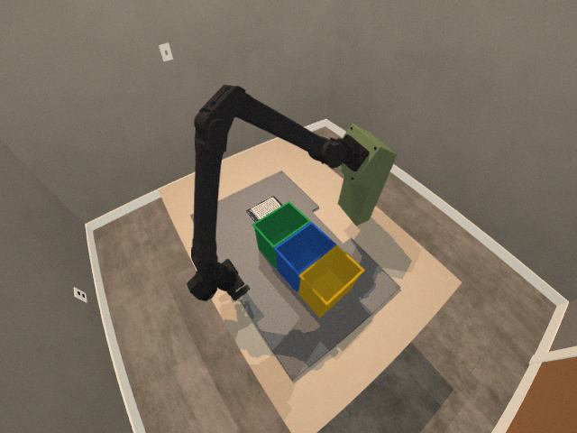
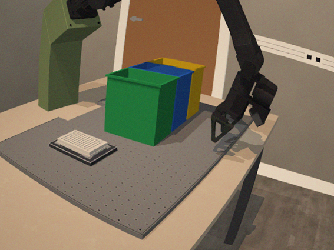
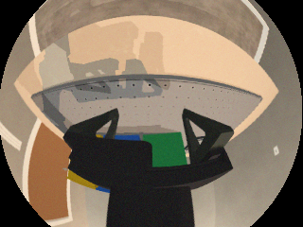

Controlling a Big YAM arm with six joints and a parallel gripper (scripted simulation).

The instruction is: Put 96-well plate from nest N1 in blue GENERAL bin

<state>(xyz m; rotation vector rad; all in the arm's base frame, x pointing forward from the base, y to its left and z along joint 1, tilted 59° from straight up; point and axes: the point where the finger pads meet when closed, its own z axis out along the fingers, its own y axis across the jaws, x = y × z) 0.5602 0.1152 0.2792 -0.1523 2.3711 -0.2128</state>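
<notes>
The white 96-well plate lies 30 cm to the right of my hand, 26 cm behind it and 3 cm below it. Also, from my hand: yellow bin (29 cm behind, 17 cm to the left, 4 cm above); then blue bin (26 cm behind, 4 cm to the left, 4 cm above); then green bin (23 cm behind, 8 cm to the right, 4 cm above).
</notes>
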